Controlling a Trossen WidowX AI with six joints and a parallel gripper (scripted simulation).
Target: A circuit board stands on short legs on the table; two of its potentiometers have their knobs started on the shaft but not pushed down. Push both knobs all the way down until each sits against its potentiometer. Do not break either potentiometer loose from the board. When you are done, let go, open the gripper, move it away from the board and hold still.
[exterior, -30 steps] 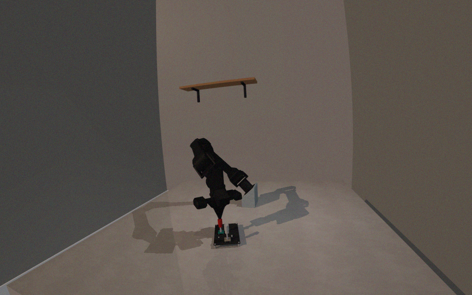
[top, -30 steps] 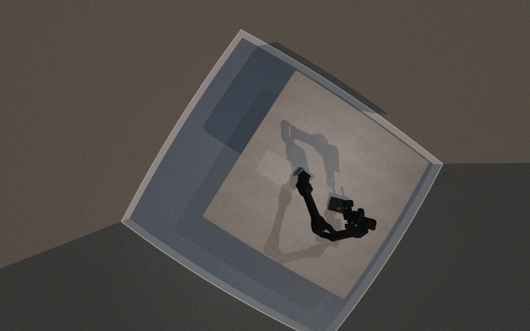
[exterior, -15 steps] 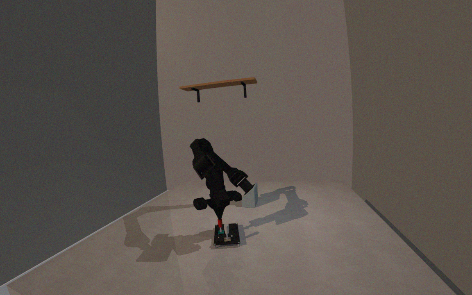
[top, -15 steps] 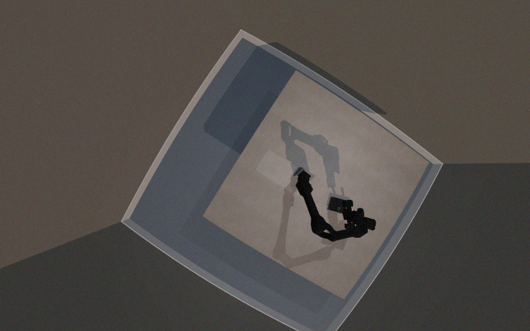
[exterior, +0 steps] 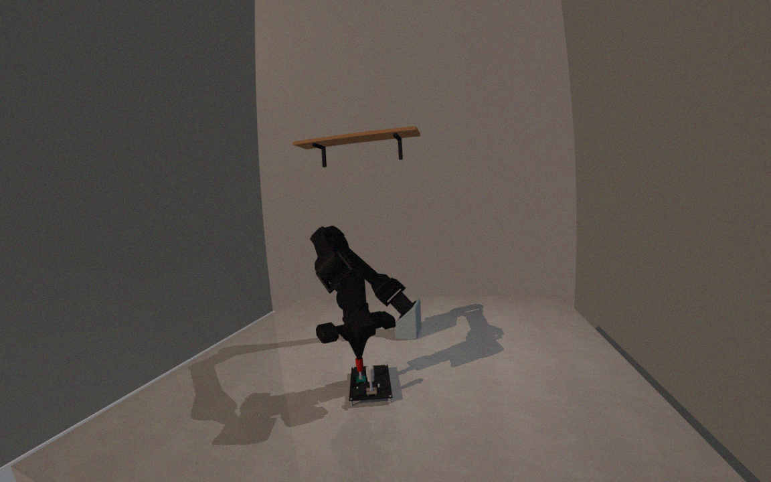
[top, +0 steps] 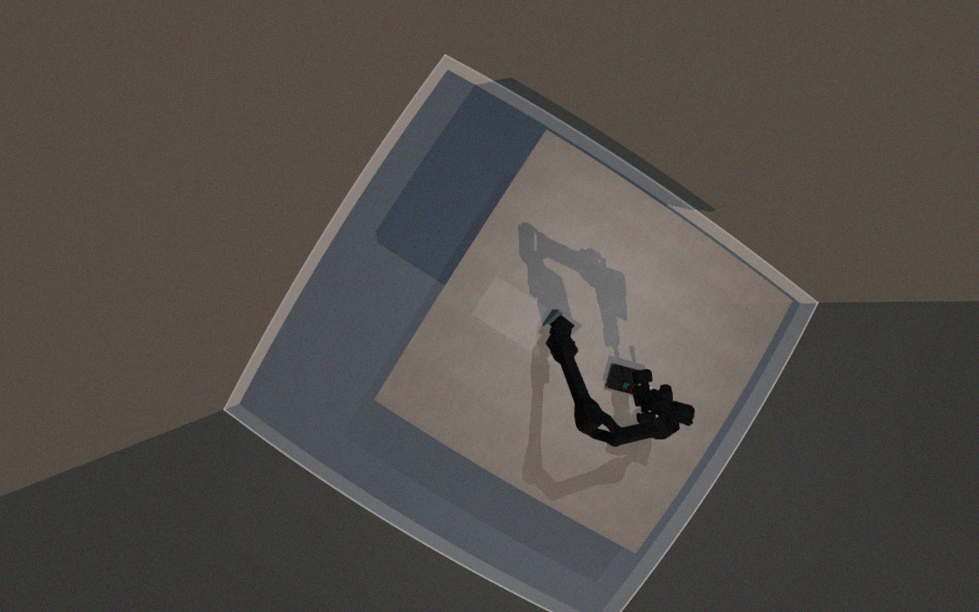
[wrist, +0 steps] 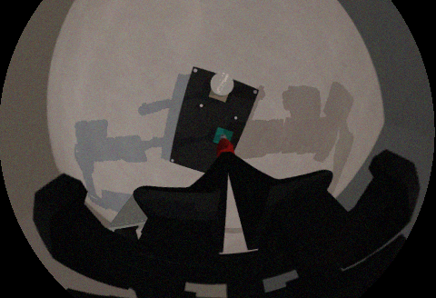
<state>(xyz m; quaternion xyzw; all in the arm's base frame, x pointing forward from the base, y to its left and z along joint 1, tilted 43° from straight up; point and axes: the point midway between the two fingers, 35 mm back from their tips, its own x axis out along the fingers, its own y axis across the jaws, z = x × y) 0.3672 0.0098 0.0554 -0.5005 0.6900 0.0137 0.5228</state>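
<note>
The red knob lies 20 mm below my gripper tip. Also, from my gripper tip: pale grey knob: 50 mm to the left, 50 mm ahead, 10 mm below.
</note>
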